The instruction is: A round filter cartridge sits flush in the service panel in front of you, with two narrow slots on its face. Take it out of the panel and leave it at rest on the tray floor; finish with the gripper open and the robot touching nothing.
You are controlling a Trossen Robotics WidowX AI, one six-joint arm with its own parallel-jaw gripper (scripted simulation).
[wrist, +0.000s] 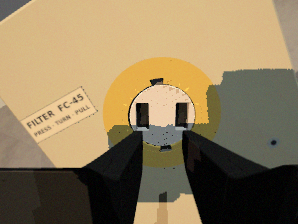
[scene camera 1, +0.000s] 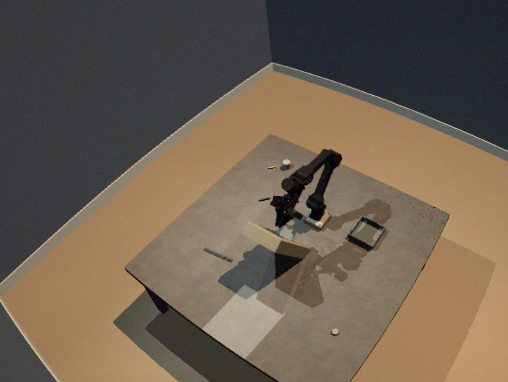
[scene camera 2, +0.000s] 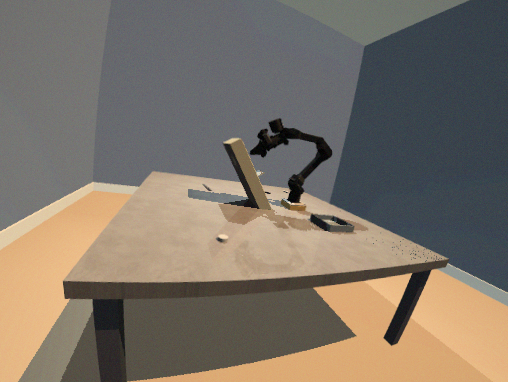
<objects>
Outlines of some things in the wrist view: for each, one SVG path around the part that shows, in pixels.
The gripper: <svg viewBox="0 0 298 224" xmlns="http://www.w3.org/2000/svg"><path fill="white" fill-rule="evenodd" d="M143 132L134 131L82 168L0 168L0 224L134 224L143 168ZM183 131L182 151L185 170L199 211L201 224L298 224L298 165L281 165L270 169L259 163L247 160L191 130Z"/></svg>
A filter cartridge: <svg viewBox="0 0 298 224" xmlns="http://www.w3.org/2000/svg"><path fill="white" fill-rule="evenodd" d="M152 79L152 85L139 92L132 100L132 104L130 104L130 123L134 131L143 132L143 141L152 145L165 146L180 141L184 130L191 130L195 119L195 110L191 99L183 90L169 84L163 84L162 78Z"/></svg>
</objects>
